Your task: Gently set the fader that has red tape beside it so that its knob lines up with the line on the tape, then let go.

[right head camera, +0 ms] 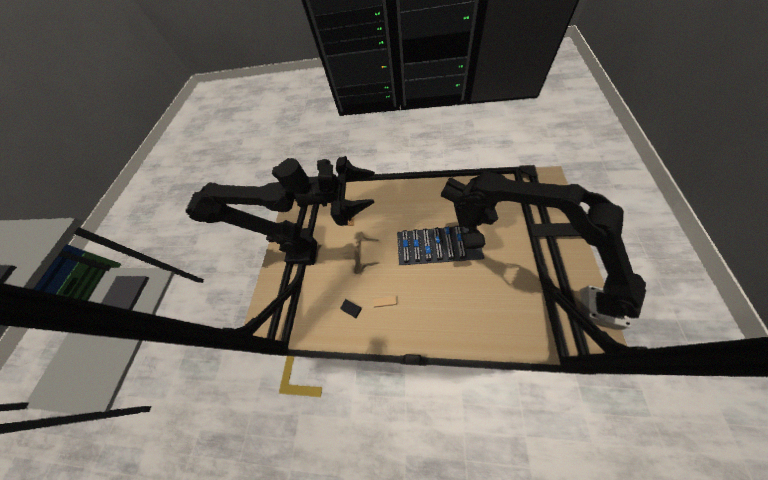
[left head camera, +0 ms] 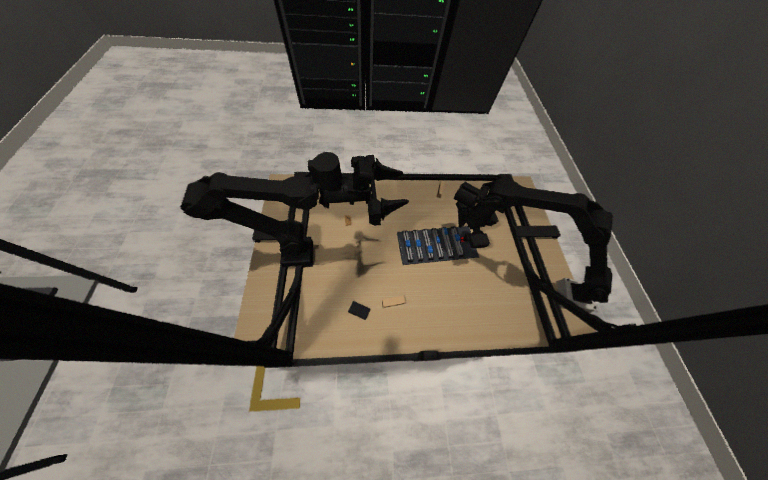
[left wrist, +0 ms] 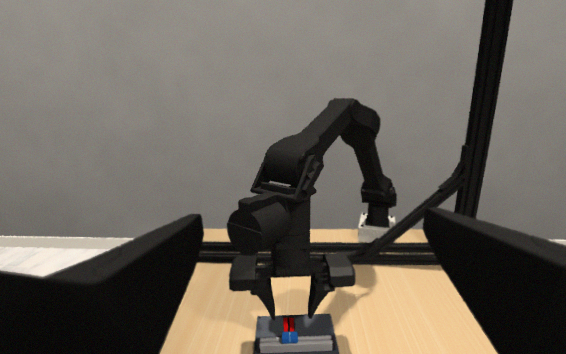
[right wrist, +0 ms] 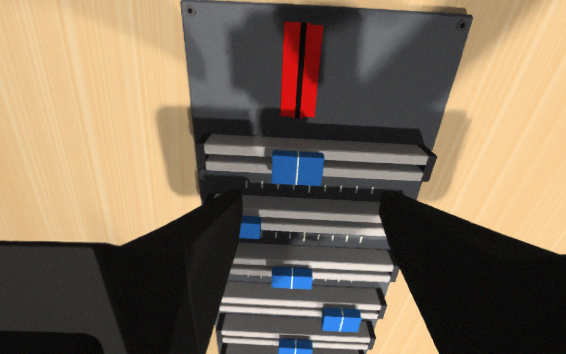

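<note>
The dark fader board lies on the table. The red tape with its black line is beside the end fader. That fader's blue knob has its white mark in line with the tape's line in the right wrist view. My right gripper is partly open and empty, above the board; its fingertips stand apart on both sides of the knob's position, clear of it. The head views hide its fingertips. My left gripper is wide open and empty, raised left of the board.
Other faders with blue knobs fill the rest of the board. A dark block and a light wooden block lie nearer the front. A small brown piece lies below the left arm. Black frame bars edge the table.
</note>
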